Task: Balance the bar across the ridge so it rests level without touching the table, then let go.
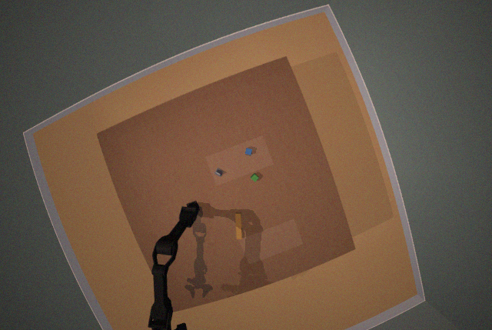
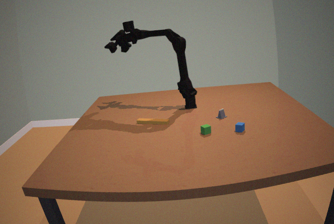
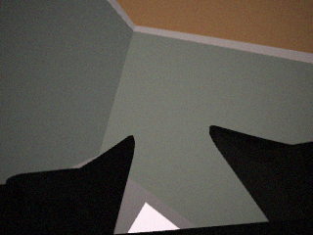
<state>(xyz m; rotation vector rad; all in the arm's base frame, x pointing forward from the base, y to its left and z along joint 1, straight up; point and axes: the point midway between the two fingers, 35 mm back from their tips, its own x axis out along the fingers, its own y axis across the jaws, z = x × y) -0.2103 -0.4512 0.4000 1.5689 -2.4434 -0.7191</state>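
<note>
Right now the yellow bar is 440 mm ahead of my gripper tip, 280 mm to the left of it and 390 mm below it. The rest, counted from my gripper tip: blue cube (650 mm ahead, 680 mm to the left, 380 mm below); green cube (630 mm ahead, 530 mm to the left, 380 mm below).
</note>
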